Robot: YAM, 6 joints.
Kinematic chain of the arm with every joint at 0, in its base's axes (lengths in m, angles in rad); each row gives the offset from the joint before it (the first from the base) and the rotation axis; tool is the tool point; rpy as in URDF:
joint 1: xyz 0 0 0.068 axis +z
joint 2: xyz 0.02 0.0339 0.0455 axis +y
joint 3: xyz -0.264 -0.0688 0 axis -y
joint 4: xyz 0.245 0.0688 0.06 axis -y
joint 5: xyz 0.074 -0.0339 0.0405 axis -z
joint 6: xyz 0.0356 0 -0.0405 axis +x
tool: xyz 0 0 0 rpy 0 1.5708 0
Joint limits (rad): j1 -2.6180..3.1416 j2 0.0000..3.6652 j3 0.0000..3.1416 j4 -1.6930..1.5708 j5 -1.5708..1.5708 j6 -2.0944..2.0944
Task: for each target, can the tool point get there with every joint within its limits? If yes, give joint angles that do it. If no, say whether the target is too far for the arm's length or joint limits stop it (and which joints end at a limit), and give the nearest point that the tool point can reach.
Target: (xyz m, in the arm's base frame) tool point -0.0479 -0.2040 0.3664
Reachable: yes | joints -1.9615 0.9677 0.8181 0.2970 -1.2163 -1.0965
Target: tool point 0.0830 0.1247 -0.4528
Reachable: no: joint limits stop it (at a limit: joint 2) | nearest point 0.0933 0.1401 -0.3713 | short by 0.084 m
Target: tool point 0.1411 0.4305 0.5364
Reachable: yes | joints 1.3155 2.2134 2.7013 -0.0157 0.8973 -1.0737
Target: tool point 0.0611 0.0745 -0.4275
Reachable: no: joint limits stop it (at a limit: joint 2) | nearest point 0.0776 0.0946 -0.3576 | short by 0.075 m
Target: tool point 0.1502 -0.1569 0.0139
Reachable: yes | joints -0.9640 2.1528 0.6540 -0.4090 -1.2614 1.6292
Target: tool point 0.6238 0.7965 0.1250
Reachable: no: too far | nearest point 0.3982 0.5084 0.1208 | short by 0.366 m
